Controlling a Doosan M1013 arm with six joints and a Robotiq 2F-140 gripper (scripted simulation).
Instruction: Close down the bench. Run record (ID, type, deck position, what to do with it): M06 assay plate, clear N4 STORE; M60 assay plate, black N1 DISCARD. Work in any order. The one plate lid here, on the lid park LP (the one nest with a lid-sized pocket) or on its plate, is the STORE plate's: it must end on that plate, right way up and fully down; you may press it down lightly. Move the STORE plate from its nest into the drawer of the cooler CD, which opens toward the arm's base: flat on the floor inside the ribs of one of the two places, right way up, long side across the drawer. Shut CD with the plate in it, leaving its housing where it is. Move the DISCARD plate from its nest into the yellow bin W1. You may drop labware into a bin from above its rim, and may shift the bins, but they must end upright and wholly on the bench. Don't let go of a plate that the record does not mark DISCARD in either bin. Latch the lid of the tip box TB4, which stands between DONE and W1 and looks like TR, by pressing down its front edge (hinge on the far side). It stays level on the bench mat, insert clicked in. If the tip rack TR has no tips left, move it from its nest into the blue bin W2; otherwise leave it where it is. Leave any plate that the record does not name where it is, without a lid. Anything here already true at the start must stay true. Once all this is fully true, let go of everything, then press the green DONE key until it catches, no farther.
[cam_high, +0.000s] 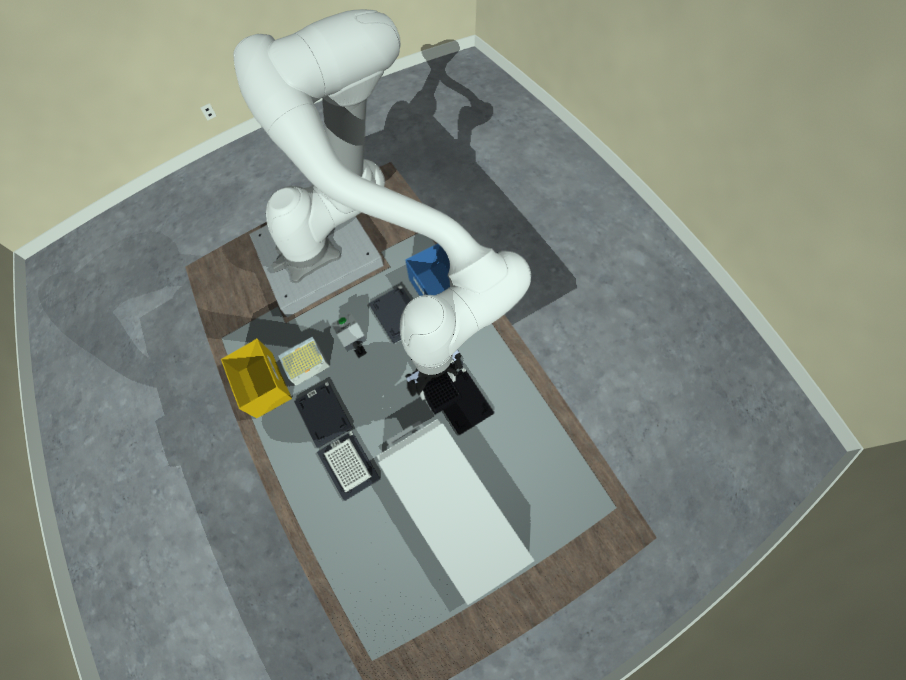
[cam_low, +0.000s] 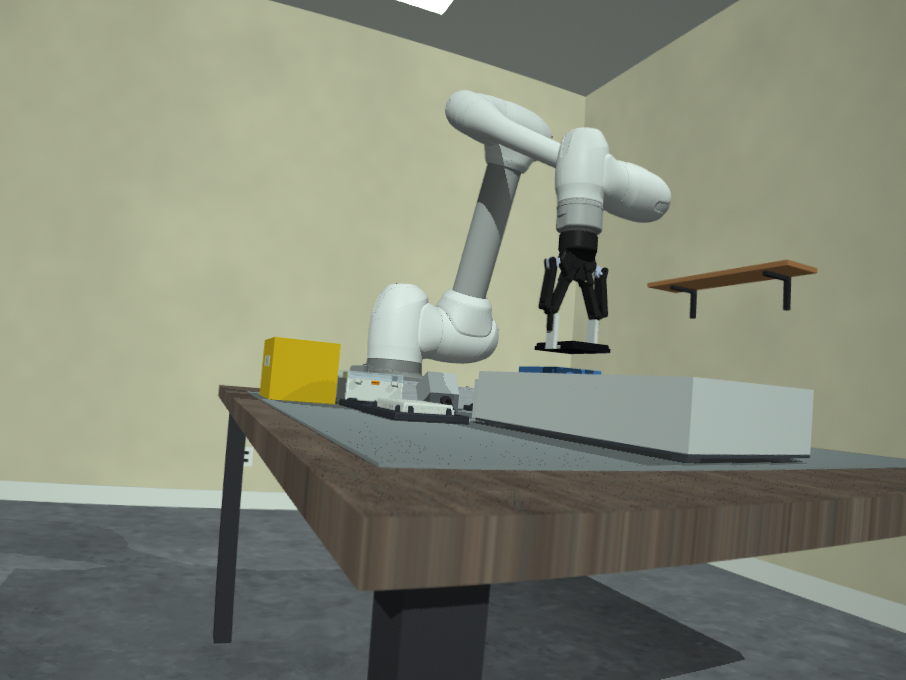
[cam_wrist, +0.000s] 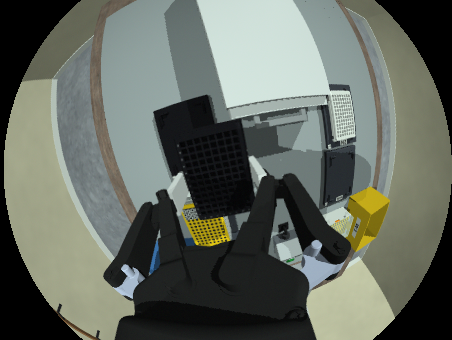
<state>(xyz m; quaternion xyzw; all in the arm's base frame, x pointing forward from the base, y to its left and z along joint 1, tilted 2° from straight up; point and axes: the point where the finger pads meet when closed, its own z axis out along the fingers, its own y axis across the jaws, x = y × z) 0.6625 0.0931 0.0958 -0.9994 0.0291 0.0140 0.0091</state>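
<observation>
My hand is 34 cm past the yellow bin W1, 43 cm to the left of it and 13 cm above it. The rest, counted from my hand: black assay plate: 2 cm below; tip rack TR: 14 cm behind, 6 cm to the left, 11 cm below; black nest: 4 cm ahead, 5 cm to the left, 16 cm below.
</observation>
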